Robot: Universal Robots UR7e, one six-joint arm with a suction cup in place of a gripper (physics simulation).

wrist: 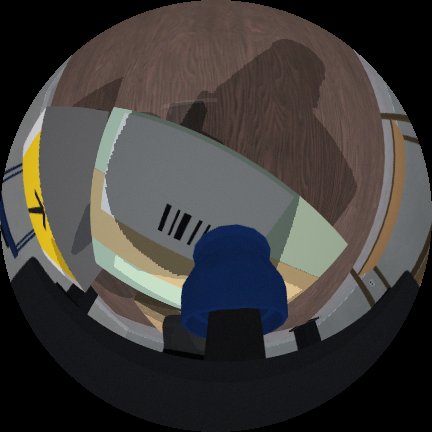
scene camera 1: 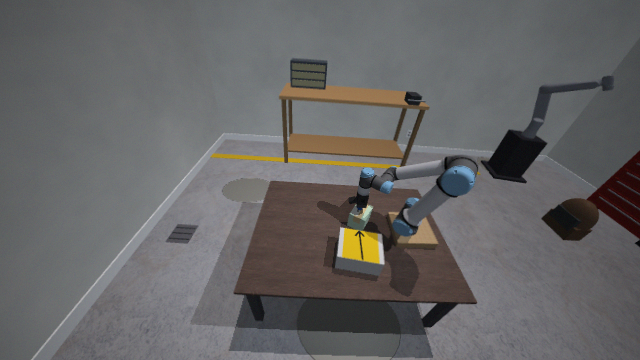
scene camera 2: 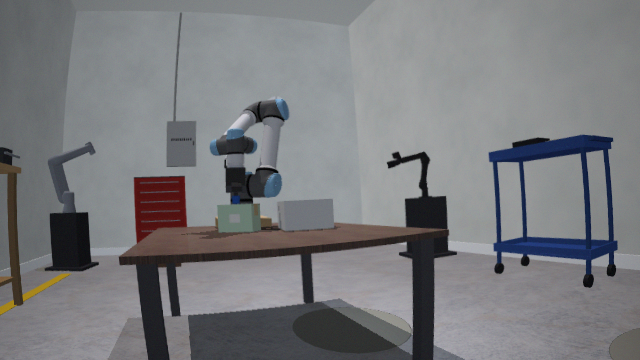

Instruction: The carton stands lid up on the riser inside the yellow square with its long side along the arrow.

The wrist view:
suction cup: 232, 269
pale green carton: 157, 186, on the table
white riser: 57, 168, on the table
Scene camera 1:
white riser: 359, 251
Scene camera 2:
pale green carton: 236, 217
white riser: 295, 215
